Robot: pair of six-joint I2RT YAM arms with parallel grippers.
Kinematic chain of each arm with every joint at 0, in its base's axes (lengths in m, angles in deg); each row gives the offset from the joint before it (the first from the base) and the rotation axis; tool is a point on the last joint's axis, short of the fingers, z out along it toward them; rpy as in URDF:
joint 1: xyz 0 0 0.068 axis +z
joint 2: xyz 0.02 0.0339 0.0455 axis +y
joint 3: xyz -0.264 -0.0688 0 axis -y
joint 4: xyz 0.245 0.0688 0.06 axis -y
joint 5: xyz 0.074 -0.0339 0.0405 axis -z
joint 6: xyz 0.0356 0 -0.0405 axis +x
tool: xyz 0 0 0 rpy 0 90 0
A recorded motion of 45 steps. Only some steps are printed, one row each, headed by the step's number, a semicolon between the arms.
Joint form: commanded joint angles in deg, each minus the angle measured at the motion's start. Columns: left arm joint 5, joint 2, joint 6, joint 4, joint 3, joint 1; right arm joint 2, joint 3, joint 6, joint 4, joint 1, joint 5.
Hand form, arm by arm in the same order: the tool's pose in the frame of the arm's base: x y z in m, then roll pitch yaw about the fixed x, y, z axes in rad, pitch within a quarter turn. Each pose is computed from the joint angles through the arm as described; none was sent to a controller.
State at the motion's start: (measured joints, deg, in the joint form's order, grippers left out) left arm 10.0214 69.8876 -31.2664 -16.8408 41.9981 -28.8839; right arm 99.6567 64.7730 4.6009 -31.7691 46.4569 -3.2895
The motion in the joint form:
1: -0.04 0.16 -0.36 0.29 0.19 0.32; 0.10 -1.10 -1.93 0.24 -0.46 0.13
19: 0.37 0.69 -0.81 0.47 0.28 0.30; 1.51 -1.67 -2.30 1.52 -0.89 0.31
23: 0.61 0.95 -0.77 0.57 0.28 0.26; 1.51 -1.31 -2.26 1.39 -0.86 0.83
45: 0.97 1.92 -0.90 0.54 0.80 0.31; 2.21 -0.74 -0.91 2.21 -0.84 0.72
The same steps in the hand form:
1: 0.2188 -0.1261 0.2239 -2.5353 0.5760 -2.9767; 0.2346 0.2458 0.1766 3.0674 0.3877 -2.3891
19: 0.2199 -0.1271 0.2225 -2.5298 0.5648 -2.9738; 0.2378 0.2451 0.1669 3.0737 0.3761 -2.3894
23: 0.2203 -0.1277 0.2216 -2.5295 0.5612 -2.9778; 0.2386 0.2458 0.1685 3.0823 0.3804 -2.3897
45: 0.2229 -0.1291 0.2205 -2.5303 0.5506 -2.9802; 0.2414 0.2489 0.1678 3.0701 0.3908 -2.4150

